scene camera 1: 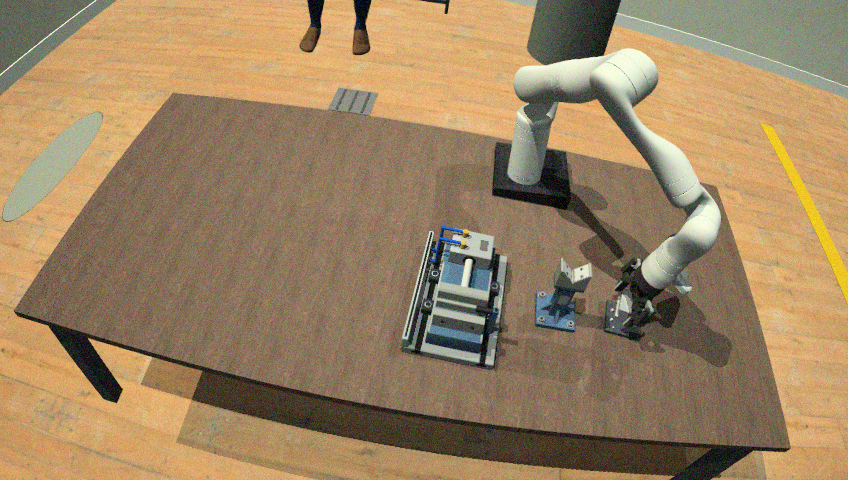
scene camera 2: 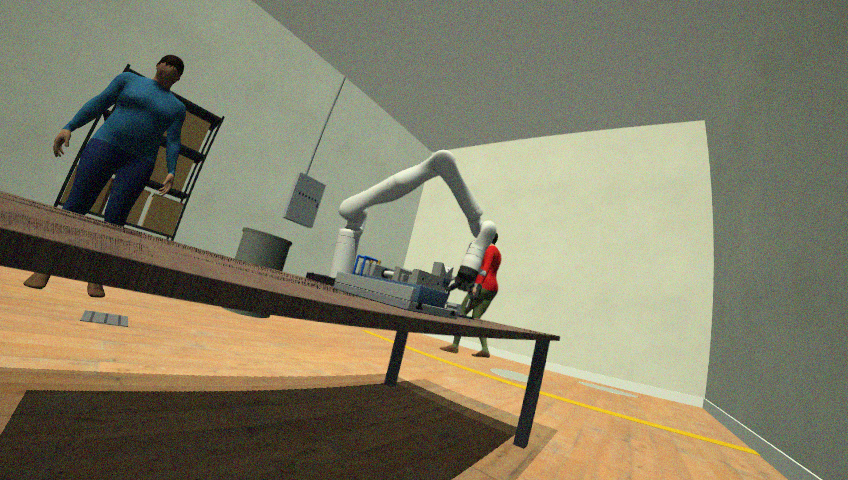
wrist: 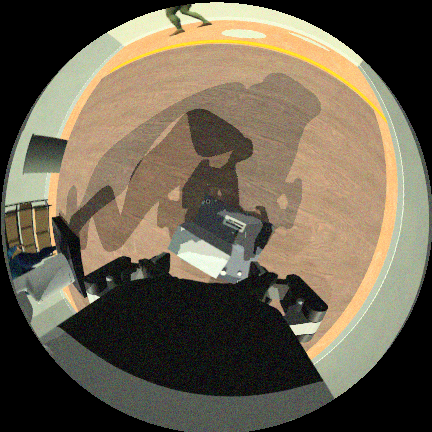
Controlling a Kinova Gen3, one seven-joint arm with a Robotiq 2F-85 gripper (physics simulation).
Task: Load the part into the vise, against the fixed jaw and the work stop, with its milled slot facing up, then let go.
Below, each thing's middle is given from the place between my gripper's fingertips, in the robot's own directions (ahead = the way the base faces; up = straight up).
The grey part (wrist: 201, 248) lies 20 mm behind my hand, 10 mm to the left of it and 10 mm below it. Round my hand: holder plate (wrist: 247, 245) (20 mm to the left, 30 mm below).
